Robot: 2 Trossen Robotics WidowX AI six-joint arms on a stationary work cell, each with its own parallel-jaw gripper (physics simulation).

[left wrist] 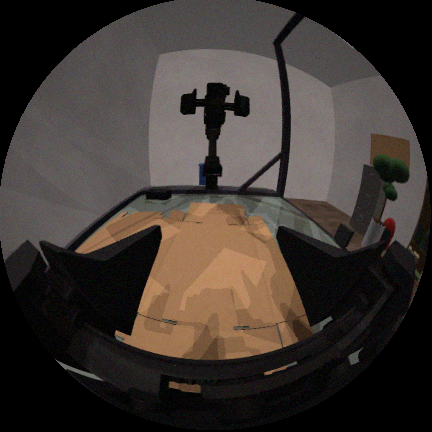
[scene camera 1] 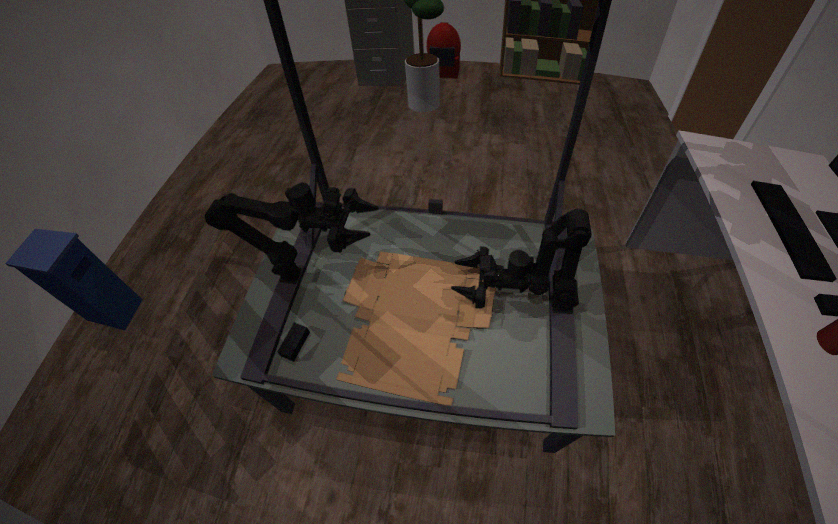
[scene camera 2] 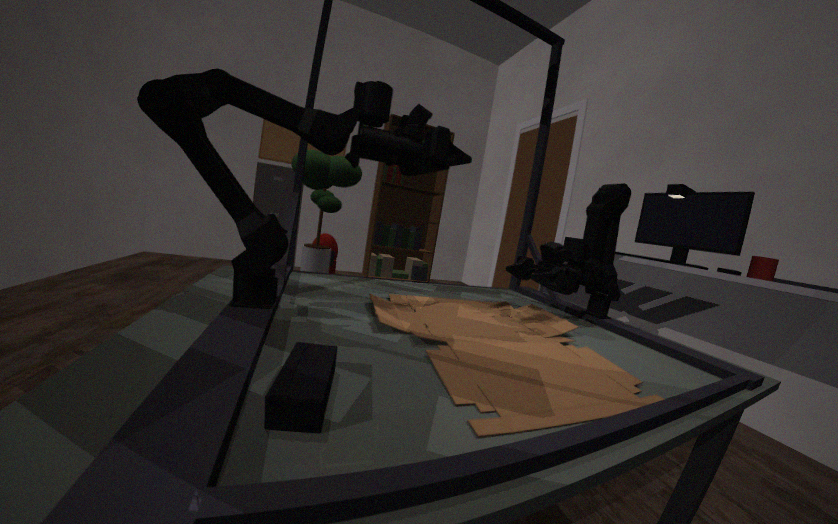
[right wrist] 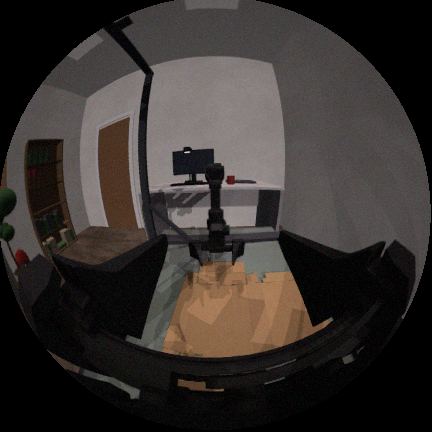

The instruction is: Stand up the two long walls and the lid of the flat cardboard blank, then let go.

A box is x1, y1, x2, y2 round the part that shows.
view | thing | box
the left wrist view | my left gripper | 4, 224, 414, 429
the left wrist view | my right gripper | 180, 82, 248, 118
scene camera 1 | my left gripper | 451, 246, 506, 308
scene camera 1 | my right gripper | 315, 187, 378, 252
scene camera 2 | my left gripper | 506, 242, 577, 294
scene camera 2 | my right gripper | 383, 104, 471, 175
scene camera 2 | black block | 265, 342, 336, 433
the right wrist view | my left gripper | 188, 223, 244, 265
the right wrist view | my right gripper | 17, 230, 414, 429
